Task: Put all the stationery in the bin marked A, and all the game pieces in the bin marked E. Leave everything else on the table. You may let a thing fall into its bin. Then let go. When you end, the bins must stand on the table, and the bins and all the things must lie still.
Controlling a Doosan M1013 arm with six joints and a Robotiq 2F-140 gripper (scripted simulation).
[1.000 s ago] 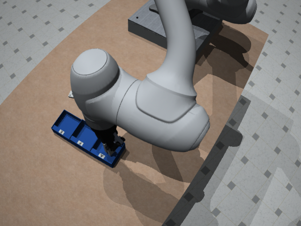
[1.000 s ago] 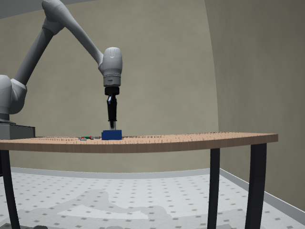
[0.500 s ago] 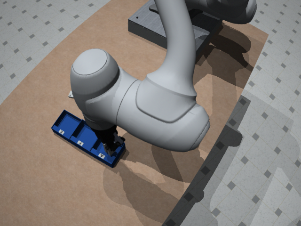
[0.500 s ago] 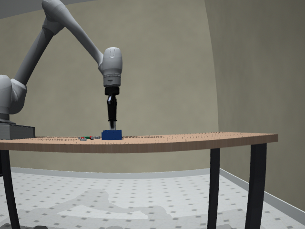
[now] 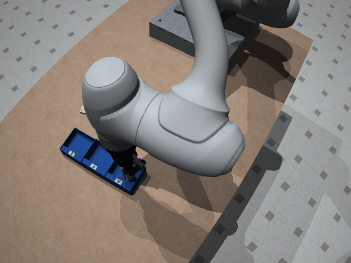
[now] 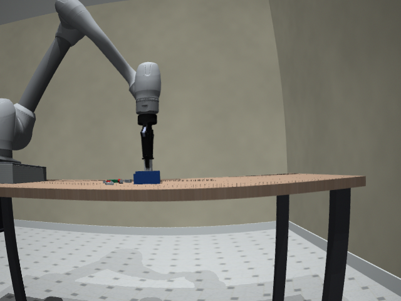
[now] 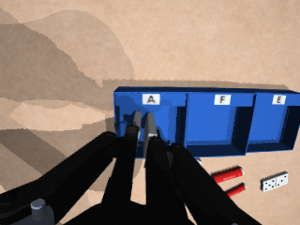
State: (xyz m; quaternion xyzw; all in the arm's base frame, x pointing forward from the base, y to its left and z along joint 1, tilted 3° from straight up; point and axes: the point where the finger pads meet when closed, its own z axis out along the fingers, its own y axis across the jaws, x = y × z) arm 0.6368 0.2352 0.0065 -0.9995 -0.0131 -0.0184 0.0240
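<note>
Right now my hand is 250 mm to the left of the white domino, 70 mm past it and 40 mm above it. Also, from my hand: green flat block 110 mm behind, 80 mm to the right, 40 mm below; then blue three-compartment bin 90 mm to the right, 30 mm below, 20 mm ahead; then grey clip-like piece 90 mm to the right, 60 mm behind, 40 mm below.
</note>
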